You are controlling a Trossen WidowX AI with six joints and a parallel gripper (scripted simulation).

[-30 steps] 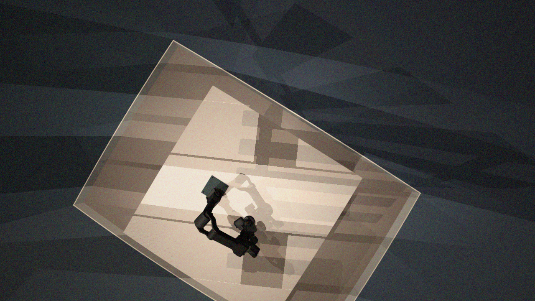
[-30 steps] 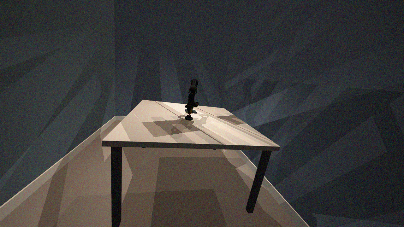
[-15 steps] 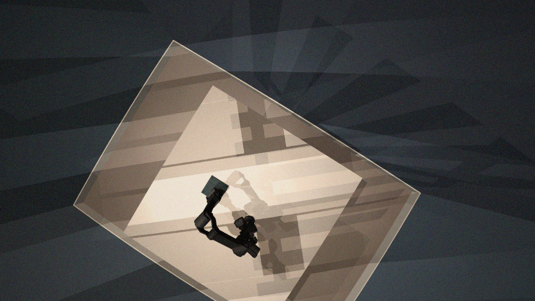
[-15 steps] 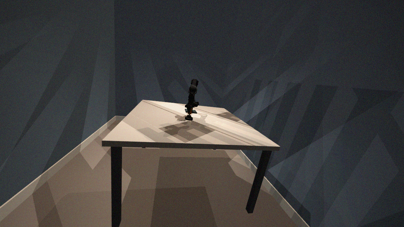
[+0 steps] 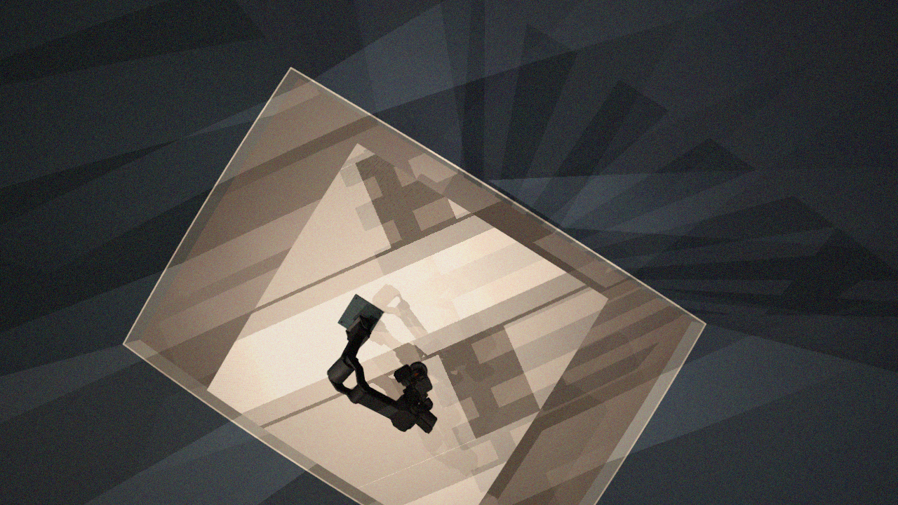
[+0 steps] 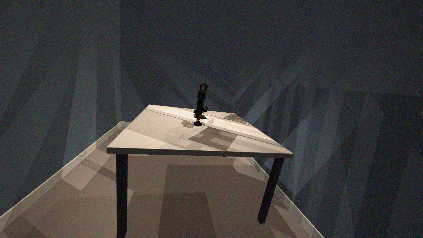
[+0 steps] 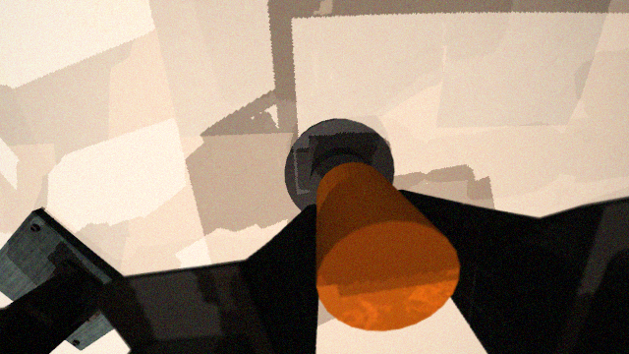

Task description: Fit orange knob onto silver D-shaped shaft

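Now: gripper tip 40 mm above the round pedestal. Also, from my gripper tip: orange knob (30 mm above).
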